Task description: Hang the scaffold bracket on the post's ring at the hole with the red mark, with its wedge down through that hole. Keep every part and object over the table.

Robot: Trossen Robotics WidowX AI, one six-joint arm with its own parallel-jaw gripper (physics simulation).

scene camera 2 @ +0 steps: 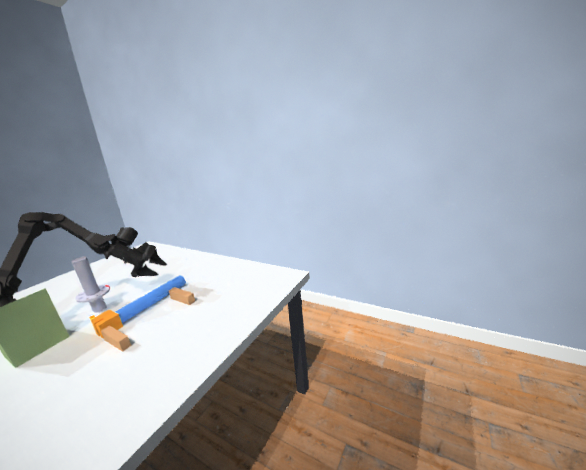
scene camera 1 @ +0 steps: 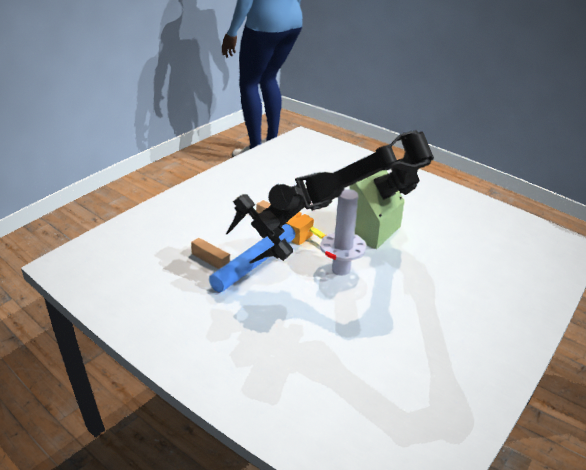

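Note:
The scaffold bracket lies on the table: a blue tube [scene camera 1: 245, 262] [scene camera 2: 152, 298] with an orange head [scene camera 1: 303, 230] [scene camera 2: 109, 320] and a yellow wedge [scene camera 1: 317, 232] [scene camera 2: 92, 318] at the head's end nearer the post. The grey post [scene camera 1: 346, 217] [scene camera 2: 85, 276] stands upright and carries a grey ring [scene camera 1: 325, 245] [scene camera 2: 83, 298] with holes. A red mark [scene camera 1: 330, 255] [scene camera 2: 107, 287] is on the ring's rim. My gripper [scene camera 1: 239, 247] [scene camera 2: 161, 269] is open and empty, above the tube's far half from the head; it partly hides the tube in scene camera 1.
One brown block [scene camera 1: 210, 253] [scene camera 2: 182, 296] lies beside the tube's free end. Another brown block [scene camera 1: 262, 205] [scene camera 2: 116, 338] lies by the orange head. A green slant-topped block [scene camera 1: 375, 220] [scene camera 2: 35, 327] stands near the post. The white table [scene camera 1: 150, 320] [scene camera 2: 125, 395] has an open edge beyond the blocks.

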